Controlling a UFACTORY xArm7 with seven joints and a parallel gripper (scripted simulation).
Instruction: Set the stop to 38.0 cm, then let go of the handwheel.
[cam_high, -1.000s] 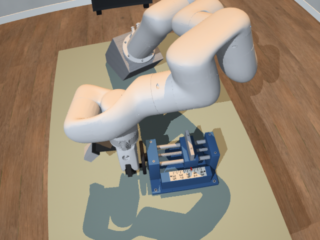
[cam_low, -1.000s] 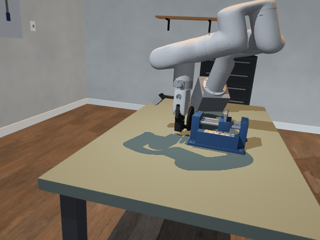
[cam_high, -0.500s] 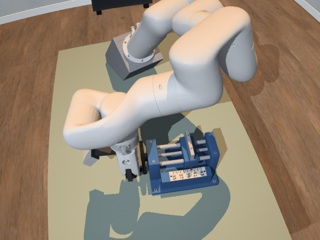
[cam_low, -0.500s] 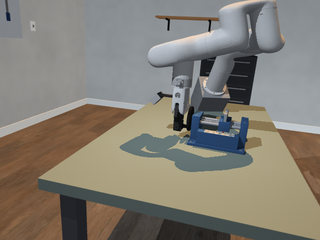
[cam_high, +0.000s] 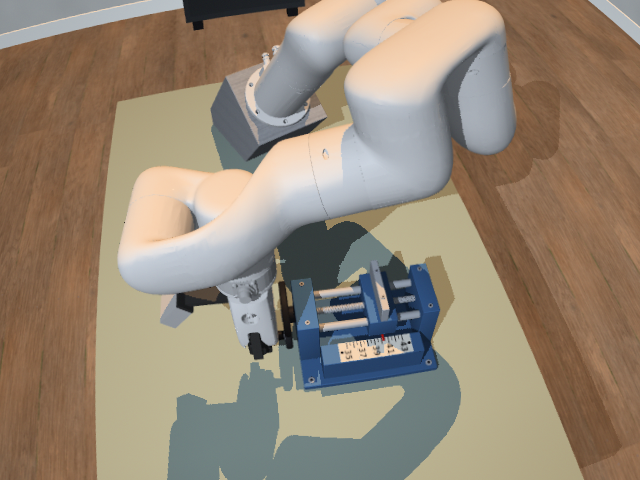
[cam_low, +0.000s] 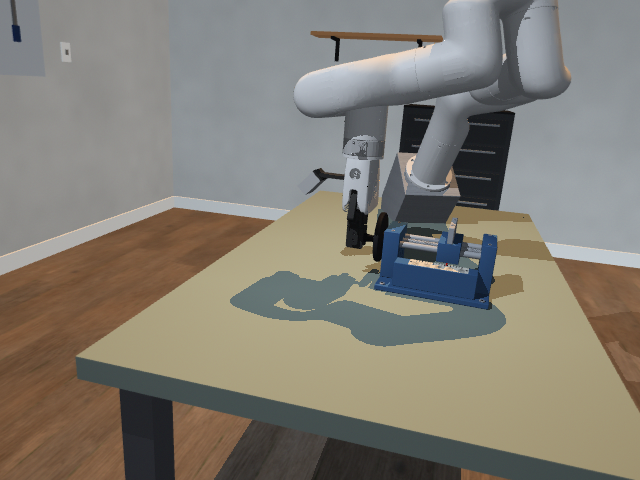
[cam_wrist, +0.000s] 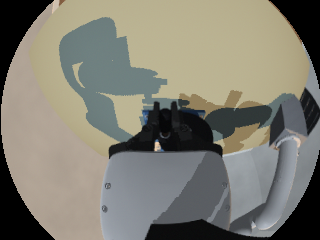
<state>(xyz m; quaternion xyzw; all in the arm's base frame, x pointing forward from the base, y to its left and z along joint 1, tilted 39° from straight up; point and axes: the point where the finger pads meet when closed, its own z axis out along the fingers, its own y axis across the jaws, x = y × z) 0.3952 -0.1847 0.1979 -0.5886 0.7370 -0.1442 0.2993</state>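
Right now the handwheel is 2 cm to the left of my hand. Round my hand: stop plate 1 cm ahead, 17 cm to the left, 1 cm above.
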